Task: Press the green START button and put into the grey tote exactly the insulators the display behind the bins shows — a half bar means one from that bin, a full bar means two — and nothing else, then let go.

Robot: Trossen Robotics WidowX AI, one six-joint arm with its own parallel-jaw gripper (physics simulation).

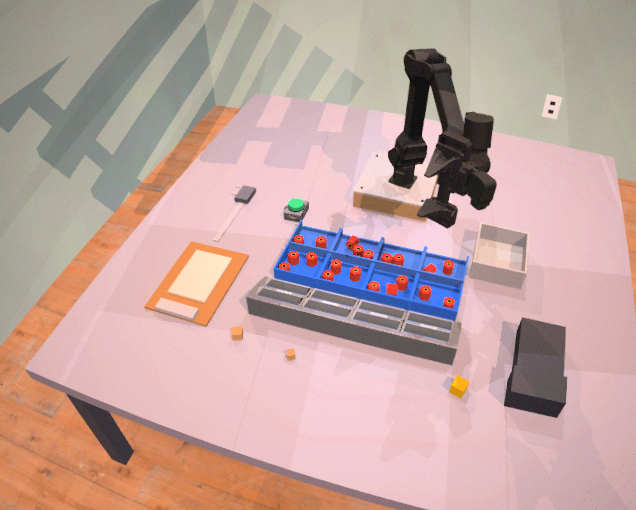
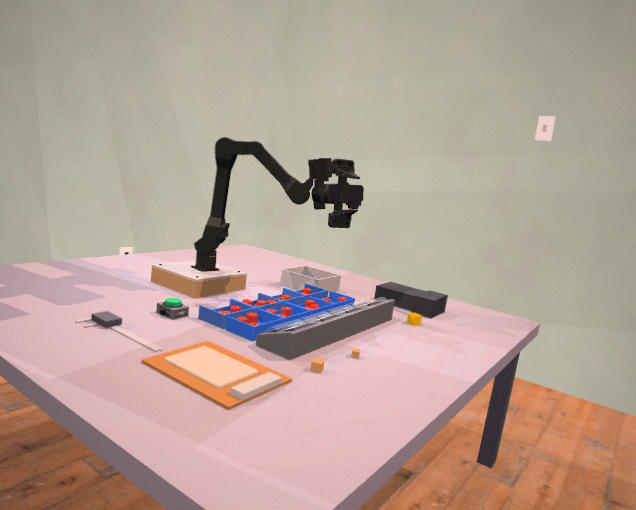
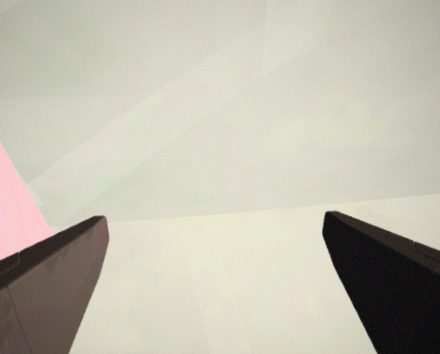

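My gripper (image 1: 423, 195) (image 2: 357, 194) (image 3: 217, 225) is open and empty, high above the table near the tote, fingers pointing sideways. The START button (image 1: 296, 204) (image 2: 172, 302) has a green cap on a dark base, left of the arm's base. The blue bins (image 1: 366, 285) (image 2: 212, 316) form two rows of four compartments with several red insulators (image 1: 355, 273) (image 2: 252, 317), some upright, some tipped. The grey tote (image 1: 499, 276) (image 2: 331, 282) stands beside the bins; no insulator shows inside. The long dark-grey display (image 1: 350, 330) (image 2: 339, 330) has four windows; its bars are unreadable here.
A black stepped block (image 1: 538, 366) (image 2: 408, 300) and a yellow cube (image 1: 459, 386) (image 2: 414, 319) lie past the display's end. Two small orange cubes (image 1: 237, 333) (image 1: 290, 354) lie beside it. An orange board (image 1: 212, 312) (image 2: 159, 363) and a grey plug (image 1: 245, 193) (image 2: 106, 318) lie at the other side.
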